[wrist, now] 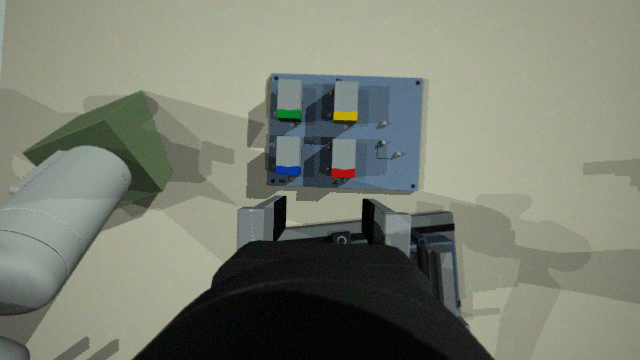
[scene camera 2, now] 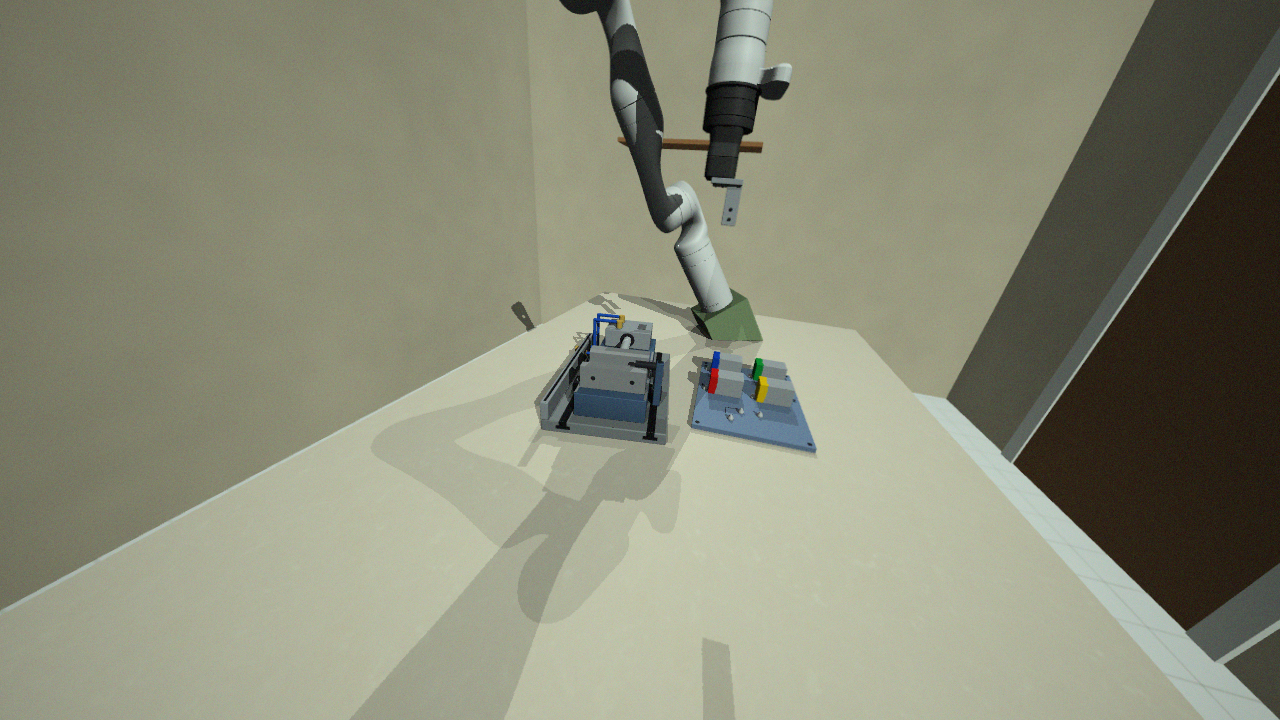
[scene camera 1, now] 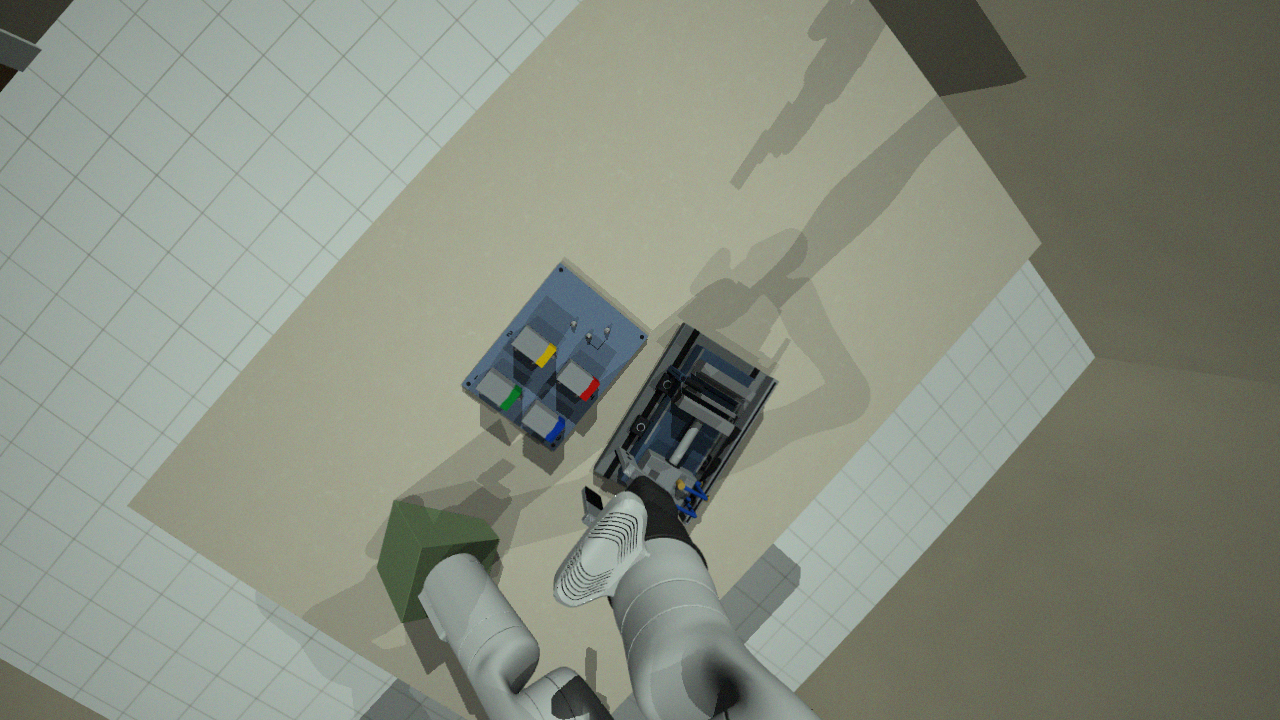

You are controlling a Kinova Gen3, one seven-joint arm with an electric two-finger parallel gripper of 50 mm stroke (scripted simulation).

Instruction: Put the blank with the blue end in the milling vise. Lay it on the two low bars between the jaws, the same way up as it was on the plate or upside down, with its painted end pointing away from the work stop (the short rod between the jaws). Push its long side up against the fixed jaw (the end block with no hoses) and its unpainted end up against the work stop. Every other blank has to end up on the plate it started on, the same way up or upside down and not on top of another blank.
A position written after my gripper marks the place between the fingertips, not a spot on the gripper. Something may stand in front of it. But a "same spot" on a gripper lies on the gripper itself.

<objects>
my gripper: wrist; scene camera 2 727,225; scene camera 1
yellow-ended blank: wrist; scene camera 2; scene camera 1 529,342
red-ended blank: wrist 343,150; scene camera 2 727,383; scene camera 1 573,376
same spot on my gripper: (wrist: 380,225) = (scene camera 1: 622,466)
same spot on yellow-ended blank: (wrist: 345,93) = (scene camera 2: 782,383)
</objects>
